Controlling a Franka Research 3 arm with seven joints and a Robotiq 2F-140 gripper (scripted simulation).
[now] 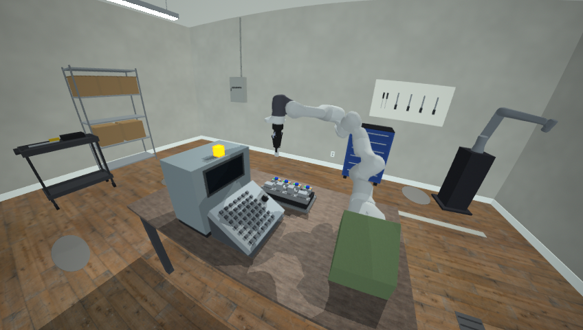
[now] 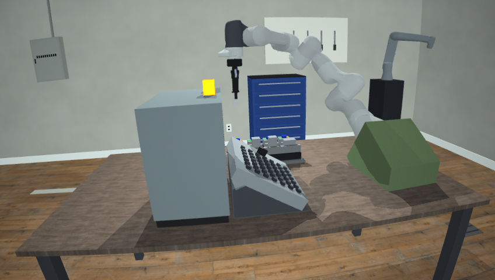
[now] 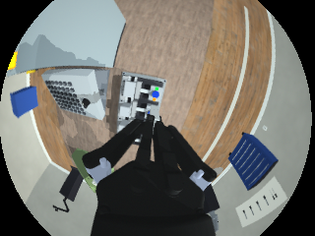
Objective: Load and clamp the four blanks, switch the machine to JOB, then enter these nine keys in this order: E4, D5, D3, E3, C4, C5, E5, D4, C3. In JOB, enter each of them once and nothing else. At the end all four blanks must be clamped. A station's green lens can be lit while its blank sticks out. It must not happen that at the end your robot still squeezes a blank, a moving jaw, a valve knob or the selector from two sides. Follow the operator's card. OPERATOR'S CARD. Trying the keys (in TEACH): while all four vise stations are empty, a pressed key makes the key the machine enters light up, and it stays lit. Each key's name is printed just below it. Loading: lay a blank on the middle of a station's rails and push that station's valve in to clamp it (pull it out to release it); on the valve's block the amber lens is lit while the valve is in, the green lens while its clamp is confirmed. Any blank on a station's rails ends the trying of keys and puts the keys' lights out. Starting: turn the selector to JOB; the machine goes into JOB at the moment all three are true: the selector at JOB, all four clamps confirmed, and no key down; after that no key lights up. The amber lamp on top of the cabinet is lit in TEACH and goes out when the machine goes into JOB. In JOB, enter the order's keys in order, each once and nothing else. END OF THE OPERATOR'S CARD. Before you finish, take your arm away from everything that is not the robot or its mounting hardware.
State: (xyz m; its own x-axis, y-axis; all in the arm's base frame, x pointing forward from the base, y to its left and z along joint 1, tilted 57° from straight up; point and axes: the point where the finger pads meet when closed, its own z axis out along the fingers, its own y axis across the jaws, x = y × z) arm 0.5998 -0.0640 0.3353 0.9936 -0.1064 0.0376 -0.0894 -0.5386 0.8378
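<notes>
My gripper is now 290 mm to the right of the black selector knob, 180 mm above it and 50 mm past it. Round my hand: key D3 (490 mm to the left, 200 mm below, 30 mm behind); then sloped keypad (400 mm to the left, 230 mm below, 10 mm behind).
</notes>
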